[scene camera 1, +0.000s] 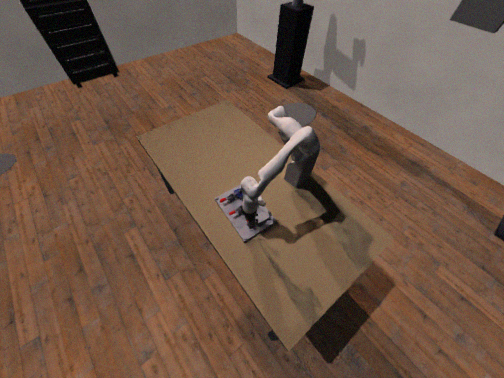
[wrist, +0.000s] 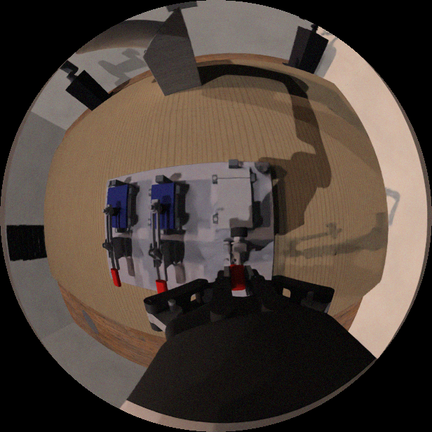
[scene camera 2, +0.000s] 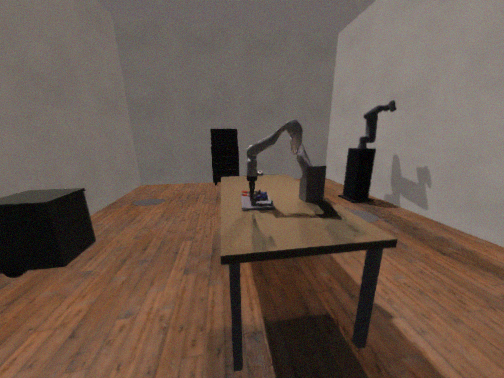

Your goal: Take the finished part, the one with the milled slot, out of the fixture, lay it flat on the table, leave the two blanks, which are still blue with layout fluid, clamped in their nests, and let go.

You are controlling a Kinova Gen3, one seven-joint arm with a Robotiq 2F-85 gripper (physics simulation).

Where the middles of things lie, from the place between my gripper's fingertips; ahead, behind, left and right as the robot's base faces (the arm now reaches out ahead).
Labels:
My gripper is now 100 mm past the finished part [wrist: 234, 206], 10 mm to the right of it and 50 mm above it. The rest, counted from my hand: fixture plate [scene camera 1: 239, 222] (60 mm behind, 100 mm to the right, 70 mm below).

